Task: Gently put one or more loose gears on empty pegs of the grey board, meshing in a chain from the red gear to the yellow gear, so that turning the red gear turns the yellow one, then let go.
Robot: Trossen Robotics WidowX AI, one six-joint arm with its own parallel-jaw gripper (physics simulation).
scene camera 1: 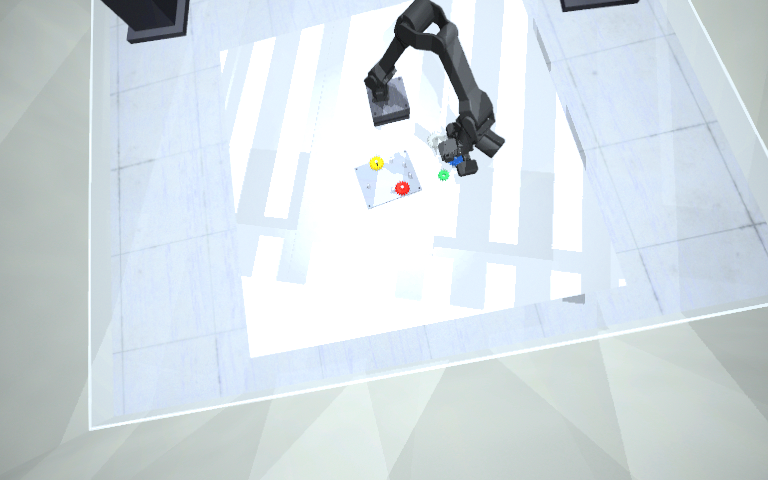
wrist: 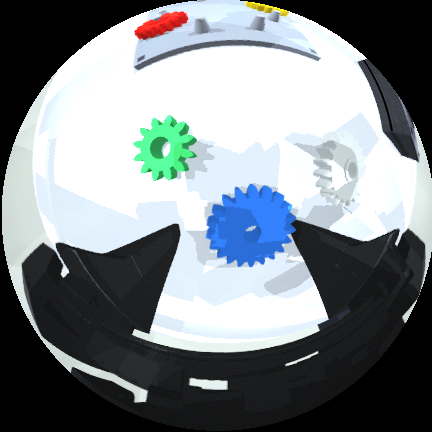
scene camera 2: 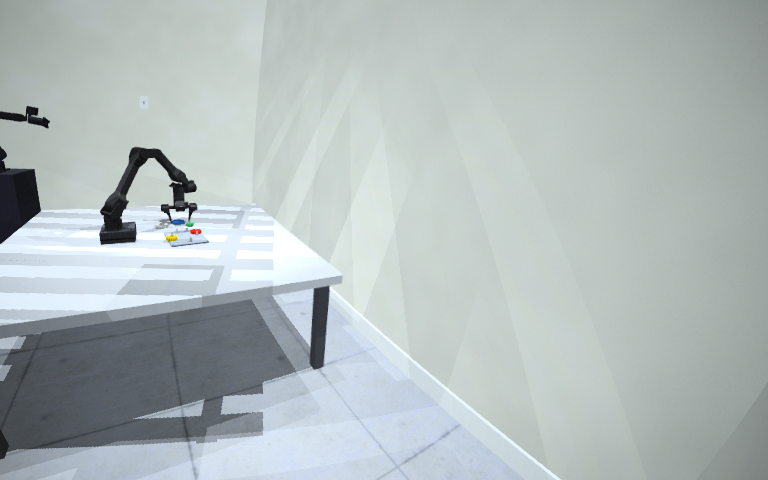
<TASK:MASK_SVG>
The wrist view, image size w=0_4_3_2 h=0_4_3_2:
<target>gripper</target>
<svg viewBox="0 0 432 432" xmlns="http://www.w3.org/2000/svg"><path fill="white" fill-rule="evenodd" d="M425 243L409 228L395 245L400 228L359 240L295 219L290 223L295 231L290 234L328 319L348 307L350 312L305 337L233 352L181 349L132 335L134 329L150 332L177 250L178 223L103 253L58 241L55 248L61 260L54 249L42 242L22 261L26 301L43 338L67 355L111 372L147 393L145 401L134 402L132 391L72 366L70 373L89 389L131 413L163 424L198 430L237 430L302 414L359 379L383 355L405 324L402 315L417 299L423 280ZM189 380L227 380L227 389L189 385ZM61 260L68 269L68 272L64 277L62 277L60 274L63 267Z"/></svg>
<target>blue gear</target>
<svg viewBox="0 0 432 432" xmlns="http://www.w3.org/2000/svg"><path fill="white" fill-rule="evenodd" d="M263 185L258 191L252 183L249 183L246 193L242 193L235 186L234 197L231 198L223 193L223 206L220 204L212 205L211 212L213 215L209 215L206 222L208 226L206 238L210 239L209 248L217 249L216 257L226 255L227 264L234 261L234 259L237 260L238 267L244 262L247 262L249 267L254 264L254 261L263 264L265 257L275 258L273 252L284 251L281 246L282 243L291 242L286 234L295 231L295 228L290 224L296 218L290 212L292 205L283 200L283 194L277 191L272 192L271 188Z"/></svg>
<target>white gear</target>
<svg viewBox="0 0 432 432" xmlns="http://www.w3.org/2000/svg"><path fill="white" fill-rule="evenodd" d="M335 130L326 132L326 137L320 138L323 147L315 147L320 157L313 159L313 162L319 165L319 168L315 169L313 174L320 176L315 183L316 186L322 187L319 194L325 196L325 200L342 207L344 205L349 206L350 201L355 202L355 195L360 195L359 189L364 187L362 181L363 178L366 178L364 169L367 166L364 165L363 160L365 156L361 153L362 146L358 145L358 139L353 137L351 132Z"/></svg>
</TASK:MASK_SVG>
